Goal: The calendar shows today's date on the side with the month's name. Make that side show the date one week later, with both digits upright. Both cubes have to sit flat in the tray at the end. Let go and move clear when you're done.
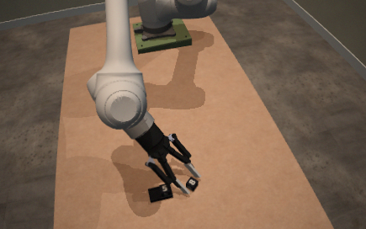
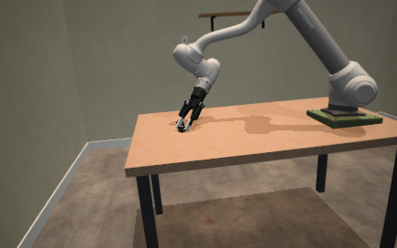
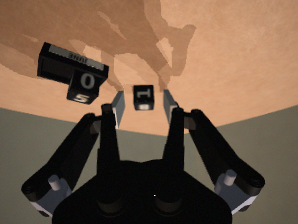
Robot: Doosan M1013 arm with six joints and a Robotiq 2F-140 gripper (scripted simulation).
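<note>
My hand is 1 cm short of the black cube, 1 cm to the right of it and 2 cm above it.
</note>
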